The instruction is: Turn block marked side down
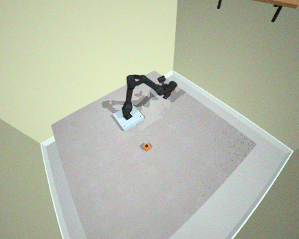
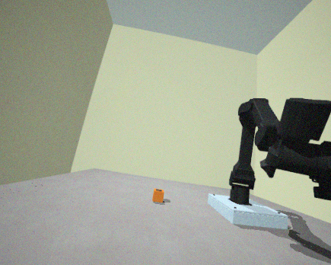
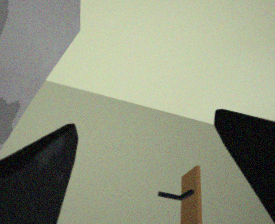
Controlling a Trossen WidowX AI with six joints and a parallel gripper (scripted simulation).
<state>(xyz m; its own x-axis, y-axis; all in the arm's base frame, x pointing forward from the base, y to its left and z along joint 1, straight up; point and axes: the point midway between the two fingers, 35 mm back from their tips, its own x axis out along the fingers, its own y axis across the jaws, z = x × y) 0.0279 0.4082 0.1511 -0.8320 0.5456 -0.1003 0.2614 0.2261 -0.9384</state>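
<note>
My gripper tip is 480 mm to the left of the orange block, 330 mm short of it and 160 mm above it.
</note>
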